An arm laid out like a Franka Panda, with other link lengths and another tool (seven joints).
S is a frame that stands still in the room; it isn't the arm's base.
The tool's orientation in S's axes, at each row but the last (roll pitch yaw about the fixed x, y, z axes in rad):
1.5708, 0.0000, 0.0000
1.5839, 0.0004, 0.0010
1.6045, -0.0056, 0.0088
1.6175, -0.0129, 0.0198
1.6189, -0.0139, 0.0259
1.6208, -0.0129, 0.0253
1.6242, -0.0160, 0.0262
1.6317, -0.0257, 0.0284
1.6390, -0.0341, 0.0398
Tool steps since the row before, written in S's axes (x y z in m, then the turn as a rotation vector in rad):
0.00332, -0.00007, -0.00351, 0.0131, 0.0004, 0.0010
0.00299, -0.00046, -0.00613, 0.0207, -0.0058, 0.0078
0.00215, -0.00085, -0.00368, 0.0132, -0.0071, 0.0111
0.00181, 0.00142, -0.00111, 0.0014, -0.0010, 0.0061
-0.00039, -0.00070, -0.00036, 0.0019, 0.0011, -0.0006
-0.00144, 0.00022, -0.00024, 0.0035, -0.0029, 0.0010
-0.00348, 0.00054, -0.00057, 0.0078, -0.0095, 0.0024
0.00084, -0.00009, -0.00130, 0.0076, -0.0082, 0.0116
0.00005, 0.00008, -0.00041, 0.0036, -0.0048, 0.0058
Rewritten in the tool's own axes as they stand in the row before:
0.00332, -0.00351, 0.00007, 0.0131, 0.0010, -0.0004
0.00299, -0.00612, 0.00054, 0.0207, 0.0079, 0.0057
0.00212, -0.00366, 0.00099, 0.0132, 0.0113, 0.0068
0.00182, -0.00120, -0.00133, 0.0015, 0.0061, 0.0007
-0.00041, -0.00032, 0.00071, 0.0019, -0.0007, -0.0010
-0.00144, -0.00023, -0.00024, 0.0034, 0.0011, 0.0029
-0.00347, -0.00055, -0.00060, 0.0076, 0.0028, 0.0096
0.00080, -0.00131, 0.00019, 0.0077, 0.0119, 0.0077
0.00004, -0.00042, -0.00005, 0.0036, 0.0060, 0.0045

